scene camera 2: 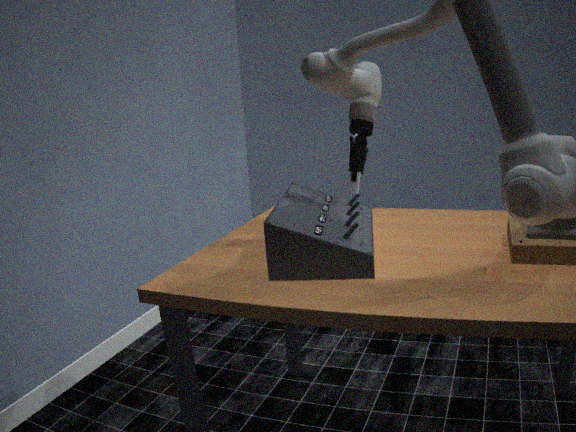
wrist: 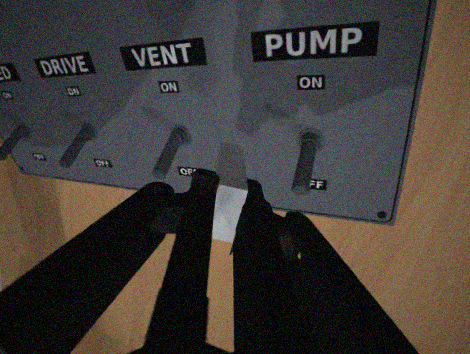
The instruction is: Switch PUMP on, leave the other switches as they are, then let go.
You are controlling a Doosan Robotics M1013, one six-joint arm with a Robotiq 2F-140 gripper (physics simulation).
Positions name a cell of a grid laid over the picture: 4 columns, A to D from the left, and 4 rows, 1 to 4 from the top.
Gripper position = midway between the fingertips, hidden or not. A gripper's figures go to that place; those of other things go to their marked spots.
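Here is my gripper (wrist: B2), 20 cm from the lens, and there is a pump lever (wrist: C3), which is likewise 20 cm from the lens.
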